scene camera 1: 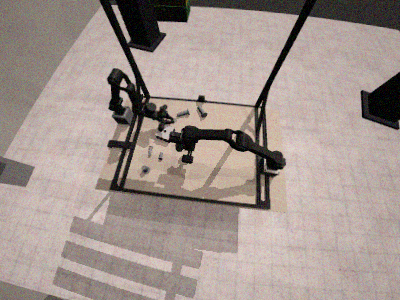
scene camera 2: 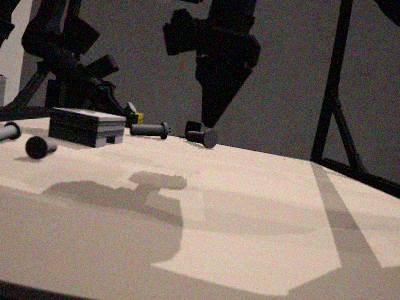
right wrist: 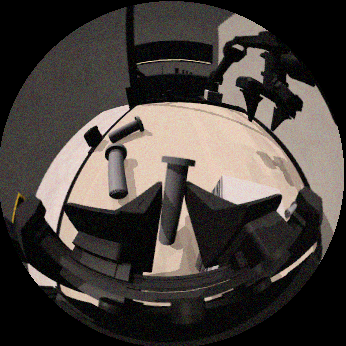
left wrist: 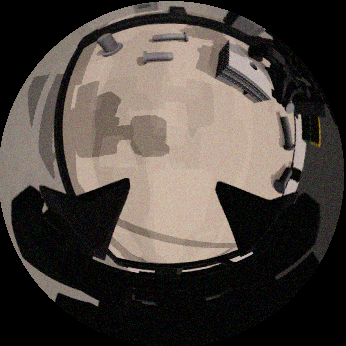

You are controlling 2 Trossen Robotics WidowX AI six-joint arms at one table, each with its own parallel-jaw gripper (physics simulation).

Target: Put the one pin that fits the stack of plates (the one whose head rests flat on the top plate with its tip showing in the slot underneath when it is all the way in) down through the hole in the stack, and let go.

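Observation:
The stack of plates (scene camera 1: 163,134) (scene camera 2: 75,127) (left wrist: 244,71) (right wrist: 235,189) stands on the table, its pale top plate on. The hole (left wrist: 253,66) shows in its top in the left wrist view; a dark slot (scene camera 2: 111,140) shows low on its side in scene camera 2. My right gripper (right wrist: 172,185) is shut on a grey headed pin (right wrist: 175,197) (left wrist: 290,107), whose head is up and shank points down in the right wrist view. It is low beside the stack, apart from the hole. My left gripper (scene camera 2: 210,125) (left wrist: 173,184) is open and empty, above the table.
Two loose pins (right wrist: 117,171) (right wrist: 126,130) lie beyond the right gripper. A wide-headed pin (left wrist: 108,45) and two slimmer pins (left wrist: 170,37) (left wrist: 158,56) lie on the other side of the stack. A dark frame (scene camera 1: 190,198) edges the table. The left arm (scene camera 1: 212,134) reaches across it.

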